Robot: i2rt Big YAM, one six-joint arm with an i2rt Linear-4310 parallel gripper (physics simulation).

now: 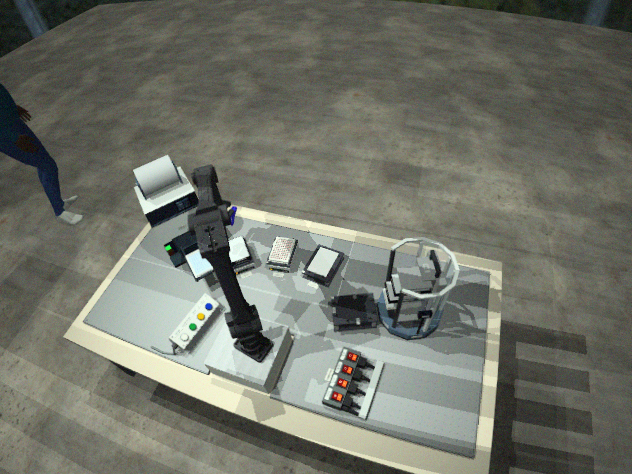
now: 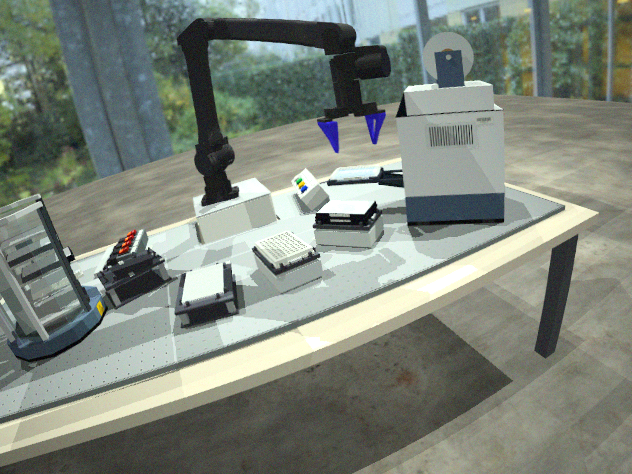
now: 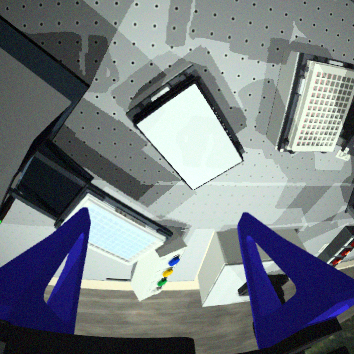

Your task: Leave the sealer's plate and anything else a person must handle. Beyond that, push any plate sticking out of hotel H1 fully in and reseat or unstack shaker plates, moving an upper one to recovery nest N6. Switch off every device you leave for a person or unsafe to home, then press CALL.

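Frame: origin at the arm's base, x left, y back, z up, level; centimetres.
Seen in the pictures: gripper, fingertip midpoint: (image 2: pixel 356 148) (image 3: pixel 167 217); arm's base, origin of the base link: (image 1: pixel 253 345) (image 2: pixel 221 197).
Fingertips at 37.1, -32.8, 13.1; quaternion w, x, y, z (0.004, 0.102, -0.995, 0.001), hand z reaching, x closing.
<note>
Offsets run from my fingertips to a thing's top centre, as dx, dy, dz. "spot": to the spot under its first point.
My gripper (image 2: pixel 355 147) (image 3: pixel 167 217) is open and empty, high above the table between the sealer and the arm base. The sealer {+26.1, +3.9, +23.8} (image 1: pixel 159 196) (image 2: pixel 451 170) has a clear-topped plate {+2.7, +15.7, -9.3} (image 1: pixel 199 263) (image 2: pixel 355 174) (image 3: pixel 120 232) on its tray. A white-topped plate {-4.4, +0.9, -13.6} (image 1: pixel 238 248) (image 2: pixel 349 207) (image 3: pixel 192 135) sits on the nearest shaker, with black layers under it. A beige well plate {-21.0, -8.9, -14.9} (image 1: pixel 282 250) (image 2: pixel 283 248) (image 3: pixel 322 107) sits on the middle unit. Hotel (image 1: pixel 400 329) (image 2: pixel 76 326) holds plates; pale plate ends show at its left side. Several switches {spot: -69.9, +27.5, -16.8} (image 1: pixel 343 381) (image 2: pixel 127 242) glow red-orange.
A white-topped plate {-38.7, -13.0, -17.1} (image 1: pixel 324 261) (image 2: pixel 204 283) lies on a black unit. A dark nest {-60.3, +1.4, -14.2} (image 1: pixel 352 308) (image 2: pixel 135 285) stands beside the hotel. The button box {-8.9, +35.8, -13.4} (image 1: pixel 192 326) (image 2: pixel 312 193) (image 3: pixel 145 275) has coloured buttons. A person's legs (image 1: pixel 45 173) show beyond the table's left side.
</note>
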